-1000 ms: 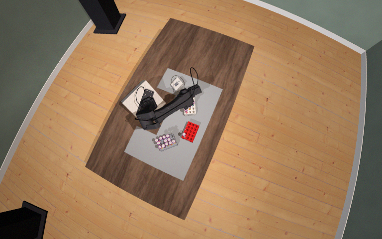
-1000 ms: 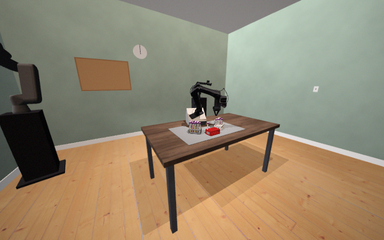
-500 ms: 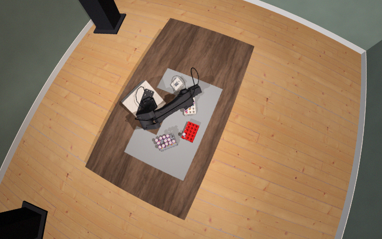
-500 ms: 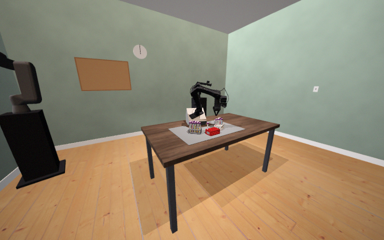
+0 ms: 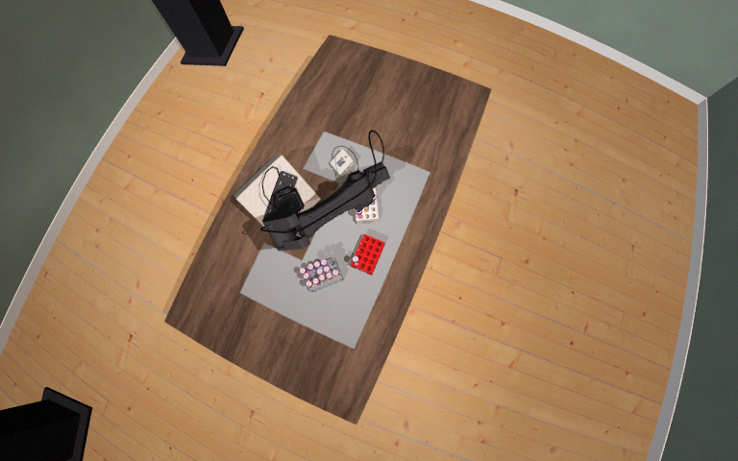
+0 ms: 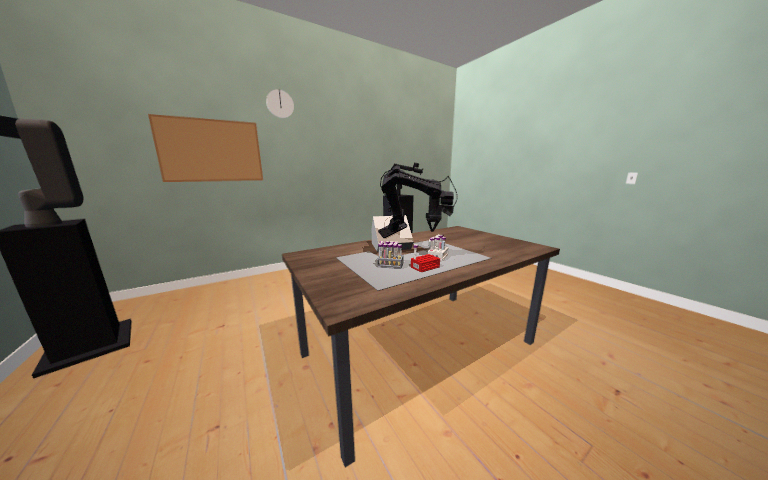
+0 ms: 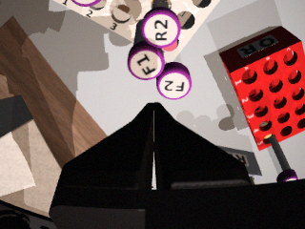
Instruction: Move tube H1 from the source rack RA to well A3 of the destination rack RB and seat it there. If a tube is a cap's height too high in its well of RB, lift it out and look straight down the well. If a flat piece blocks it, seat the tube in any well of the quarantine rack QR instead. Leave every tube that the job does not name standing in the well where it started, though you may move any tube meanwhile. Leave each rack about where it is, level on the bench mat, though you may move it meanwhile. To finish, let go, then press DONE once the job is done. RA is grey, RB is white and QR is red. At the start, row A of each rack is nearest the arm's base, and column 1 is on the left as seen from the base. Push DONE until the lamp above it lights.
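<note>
Now: the DONE button box 11 cm behind my hand, 20 cm to the left of it and 12 cm below it. Also, from my hand: tube H1: 3 cm ahead, 19 cm to the right, 10 cm below; then red rack QR: 6 cm ahead, 15 cm to the right, 14 cm below; then white rack RB: 2 cm ahead, 4 cm to the left, 14 cm below.
</note>
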